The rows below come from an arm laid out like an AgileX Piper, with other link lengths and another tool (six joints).
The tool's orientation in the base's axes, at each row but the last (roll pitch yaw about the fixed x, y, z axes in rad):
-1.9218 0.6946 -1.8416
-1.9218 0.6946 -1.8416
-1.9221 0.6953 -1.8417
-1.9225 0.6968 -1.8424
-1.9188 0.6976 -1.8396
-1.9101 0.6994 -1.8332
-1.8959 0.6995 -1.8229
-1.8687 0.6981 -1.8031
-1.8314 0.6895 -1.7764
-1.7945 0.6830 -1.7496
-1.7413 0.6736 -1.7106
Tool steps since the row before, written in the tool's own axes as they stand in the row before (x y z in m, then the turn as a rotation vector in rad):
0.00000 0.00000 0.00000 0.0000 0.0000 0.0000
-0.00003 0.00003 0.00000 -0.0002 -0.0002 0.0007
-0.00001 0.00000 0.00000 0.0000 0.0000 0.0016
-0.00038 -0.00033 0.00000 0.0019 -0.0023 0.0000
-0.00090 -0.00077 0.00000 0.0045 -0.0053 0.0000
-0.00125 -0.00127 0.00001 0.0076 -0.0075 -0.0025
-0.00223 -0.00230 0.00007 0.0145 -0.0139 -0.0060
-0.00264 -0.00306 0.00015 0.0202 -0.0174 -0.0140
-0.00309 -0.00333 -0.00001 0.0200 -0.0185 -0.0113
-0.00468 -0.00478 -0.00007 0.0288 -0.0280 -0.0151
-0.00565 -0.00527 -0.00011 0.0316 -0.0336 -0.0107
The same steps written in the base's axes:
0.00000 0.00000 0.00000 0.0000 0.0000 0.0000
0.00000 0.00004 0.00000 0.0007 0.0000 0.0001
0.00000 0.00001 0.00001 0.0015 -0.0001 -0.0004
0.00013 0.00006 0.00048 0.0000 -0.0030 0.0004
0.00031 0.00015 0.00113 0.0000 -0.0069 0.0009
0.00047 0.00007 0.00172 -0.0027 -0.0106 0.0012
0.00085 0.00011 0.00309 -0.0064 -0.0198 0.0022
0.00105 -0.00007 0.00390 -0.0147 -0.0261 0.0029
0.00090 0.00016 0.00445 -0.0119 -0.0268 0.0033
0.00110 0.00049 0.00658 -0.0158 -0.0395 0.0056
0.00094 0.00104 0.00760 -0.0113 -0.0454 0.0076

